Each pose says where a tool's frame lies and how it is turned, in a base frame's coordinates. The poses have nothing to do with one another.
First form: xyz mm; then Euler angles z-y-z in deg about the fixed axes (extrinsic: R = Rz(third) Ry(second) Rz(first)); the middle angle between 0 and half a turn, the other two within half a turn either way.
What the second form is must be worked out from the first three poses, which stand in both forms.
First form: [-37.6, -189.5, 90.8, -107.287, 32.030, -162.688]
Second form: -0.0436, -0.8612, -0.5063; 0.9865, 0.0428, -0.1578; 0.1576, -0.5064, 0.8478; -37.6, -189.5, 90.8
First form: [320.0, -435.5, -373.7, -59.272, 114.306, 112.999]
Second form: 0.8734, -0.3321, -0.3561; 0.1423, -0.5253, 0.8389; -0.4657, -0.7834, -0.4116; 320.0, -435.5, -373.7
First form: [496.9, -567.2, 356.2, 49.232, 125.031, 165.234]
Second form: 0.1694, -0.5868, -0.7918; -0.8279, -0.5206, 0.2087; -0.5347, 0.6202, -0.5740; 496.9, -567.2, 356.2
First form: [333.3, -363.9, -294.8, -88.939, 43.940, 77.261]
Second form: 0.9782, 0.1407, 0.1530; -0.2075, 0.7063, 0.6768; -0.0128, -0.6938, 0.7201; 333.3, -363.9, -294.8
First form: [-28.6, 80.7, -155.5, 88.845, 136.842, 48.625]
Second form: -0.7600, 0.4669, 0.4521; 0.6498, 0.5606, 0.5133; -0.0138, 0.6839, -0.7295; -28.6, 80.7, -155.5
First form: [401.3, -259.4, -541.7, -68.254, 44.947, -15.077]
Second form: 0.0116, 0.7311, 0.6821; -0.9651, 0.1867, -0.1838; -0.2617, -0.6562, 0.7078; 401.3, -259.4, -541.7
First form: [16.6, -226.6, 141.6, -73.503, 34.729, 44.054]
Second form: 0.8344, 0.3689, 0.4094; -0.5268, 0.7520, 0.3961; -0.1618, -0.5462, 0.8219; 16.6, -226.6, 141.6
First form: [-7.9, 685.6, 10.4, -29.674, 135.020, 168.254]
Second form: 0.7025, 0.1660, -0.6921; 0.3596, -0.9220, 0.1439; -0.6142, -0.3499, -0.7074; -7.9, 685.6, 10.4
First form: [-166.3, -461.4, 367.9, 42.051, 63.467, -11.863]
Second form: 0.4623, -0.1402, 0.8756; 0.5873, 0.7882, -0.1839; -0.6643, 0.5992, 0.4467; -166.3, -461.4, 367.9
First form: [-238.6, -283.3, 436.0, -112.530, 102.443, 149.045]
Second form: 0.4043, 0.3678, -0.8374; 0.8346, 0.2262, 0.5023; 0.3742, -0.9020, -0.2155; -238.6, -283.3, 436.0
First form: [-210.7, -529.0, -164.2, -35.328, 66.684, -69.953]
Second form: -0.4325, 0.8449, 0.3148; -0.5016, 0.0647, -0.8627; -0.7492, -0.5310, 0.3958; -210.7, -529.0, -164.2
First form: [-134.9, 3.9, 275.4, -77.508, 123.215, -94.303]
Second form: -0.9647, 0.2558, -0.0628; 0.1914, 0.5171, -0.8343; -0.1810, -0.8168, -0.5478; -134.9, 3.9, 275.4
